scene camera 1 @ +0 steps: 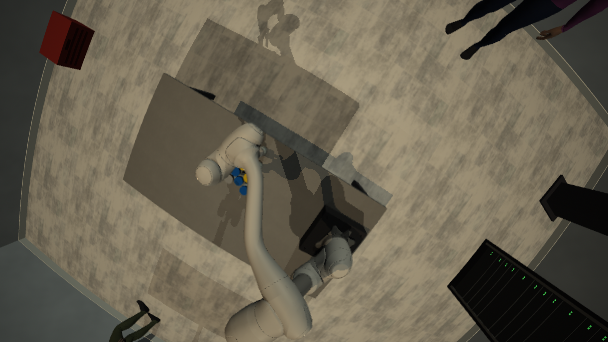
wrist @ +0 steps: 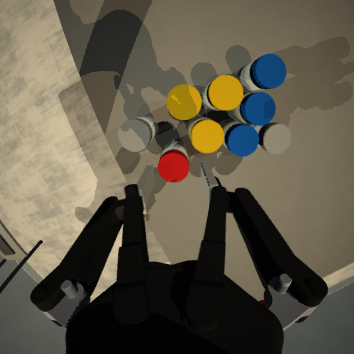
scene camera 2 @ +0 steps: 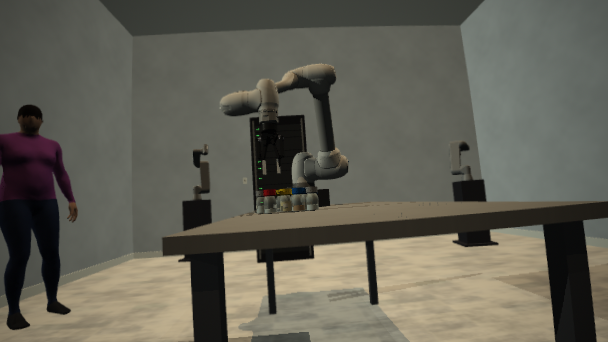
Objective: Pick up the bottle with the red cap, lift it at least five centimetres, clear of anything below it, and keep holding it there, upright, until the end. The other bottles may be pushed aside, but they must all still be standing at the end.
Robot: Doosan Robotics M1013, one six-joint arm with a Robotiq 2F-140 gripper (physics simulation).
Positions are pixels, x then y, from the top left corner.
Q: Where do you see a blue-capped bottle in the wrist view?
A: At 267, 71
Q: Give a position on a grey-capped bottle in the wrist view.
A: At 274, 137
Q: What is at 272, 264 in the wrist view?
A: My gripper.
